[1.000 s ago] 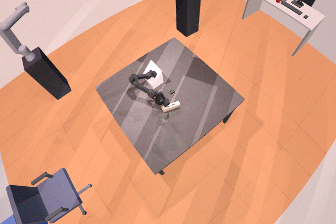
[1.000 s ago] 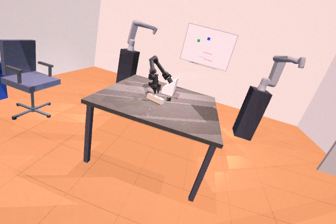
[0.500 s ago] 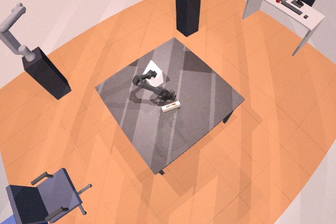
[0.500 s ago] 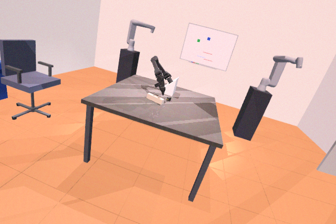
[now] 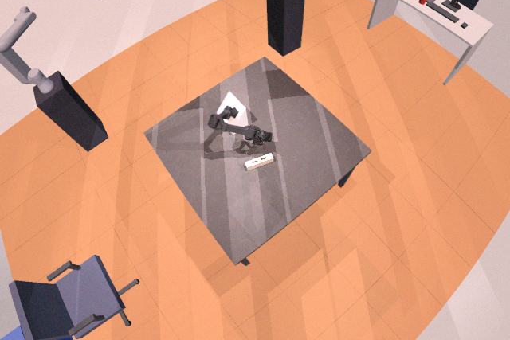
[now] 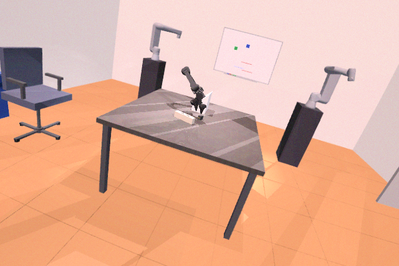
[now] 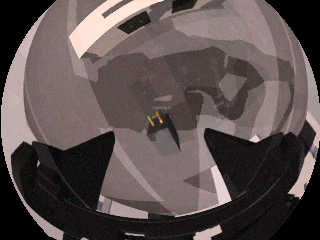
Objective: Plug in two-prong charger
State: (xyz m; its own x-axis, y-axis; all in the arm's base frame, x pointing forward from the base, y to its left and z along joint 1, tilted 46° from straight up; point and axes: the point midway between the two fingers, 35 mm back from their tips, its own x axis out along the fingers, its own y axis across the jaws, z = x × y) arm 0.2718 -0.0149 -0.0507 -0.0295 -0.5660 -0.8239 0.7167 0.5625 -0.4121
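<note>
The two-prong charger is 20 mm behind my gripper tip, 20 mm to the left of it and 50 mm below it.
</note>
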